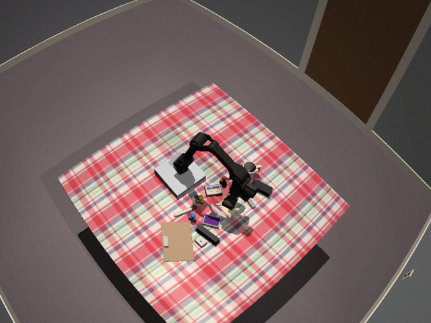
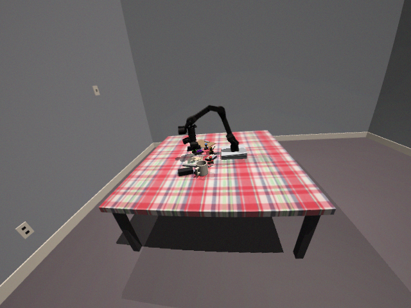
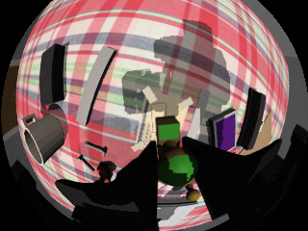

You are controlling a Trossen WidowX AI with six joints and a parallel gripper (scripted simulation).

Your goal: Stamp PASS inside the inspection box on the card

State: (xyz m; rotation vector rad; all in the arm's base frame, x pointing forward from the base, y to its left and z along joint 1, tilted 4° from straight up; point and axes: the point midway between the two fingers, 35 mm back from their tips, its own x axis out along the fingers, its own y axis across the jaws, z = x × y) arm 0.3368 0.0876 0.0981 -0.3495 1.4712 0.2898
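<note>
My gripper tip is 1 cm past the cream card, 1 cm to the left of it and 9 cm above it. Round my gripper tip: grey bar 1 cm ahead, 11 cm to the left, 8 cm below; blue-and-white pad 14 cm behind, 1 cm to the right, 7 cm below; green-knobbed PASS stamp right at my gripper tip.
</note>
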